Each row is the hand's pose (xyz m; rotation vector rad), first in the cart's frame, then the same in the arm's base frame.
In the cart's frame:
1: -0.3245 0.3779 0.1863 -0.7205 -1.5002 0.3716
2: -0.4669 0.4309 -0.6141 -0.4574 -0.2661 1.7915
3: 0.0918 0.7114 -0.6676 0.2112 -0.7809 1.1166
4: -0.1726 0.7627 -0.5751 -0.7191 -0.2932 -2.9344
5: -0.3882 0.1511 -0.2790 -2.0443 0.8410 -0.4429
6: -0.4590 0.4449 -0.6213 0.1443 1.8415 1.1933
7: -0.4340 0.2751 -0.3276 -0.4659 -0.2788 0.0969
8: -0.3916 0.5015 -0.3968 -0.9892 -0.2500 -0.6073
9: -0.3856 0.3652 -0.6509 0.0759 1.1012 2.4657
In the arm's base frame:
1: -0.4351 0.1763 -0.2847 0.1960 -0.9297 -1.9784
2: 0.1502 0.6016 0.0898 0.4421 -1.5195 -0.1793
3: 0.5182 0.0970 0.0293 1.0125 -1.8795 -1.0114
4: 0.2958 0.1908 0.1805 -0.2461 -2.2536 1.4420
5: -0.0945 0.5713 -0.2789 0.4197 1.1658 -0.3043
6: 0.1612 0.5912 0.0989 1.4924 -0.4873 1.4529
7: -0.0749 0.5458 -0.1418 1.4229 -0.4113 -1.2927
8: 0.0152 0.4101 0.0352 1.1261 0.5314 -1.5388
9: 0.2235 0.6076 0.0069 0.4474 -1.4394 1.3791

